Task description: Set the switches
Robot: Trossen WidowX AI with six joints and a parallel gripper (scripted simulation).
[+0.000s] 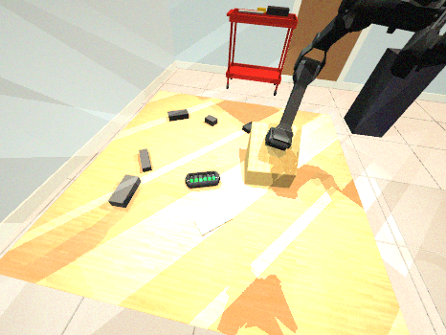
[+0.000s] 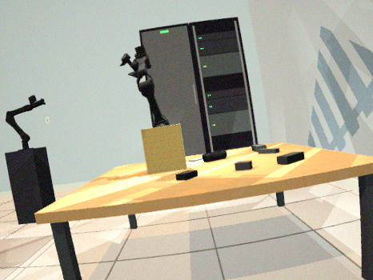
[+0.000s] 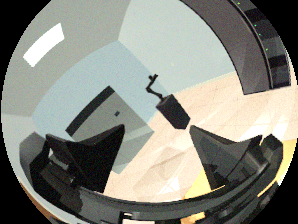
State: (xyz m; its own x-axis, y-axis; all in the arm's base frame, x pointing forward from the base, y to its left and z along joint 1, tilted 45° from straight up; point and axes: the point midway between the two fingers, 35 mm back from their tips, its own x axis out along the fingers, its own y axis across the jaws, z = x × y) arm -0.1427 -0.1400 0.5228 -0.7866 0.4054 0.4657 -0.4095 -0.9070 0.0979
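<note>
Now: gripper tip 66 cm above the pale flat plate, 40 cm short of it and 3 cm to the right of it. Round my gripper tip: slim grey module 80 cm ahead, 65 cm below, 22 cm to the right.
</note>
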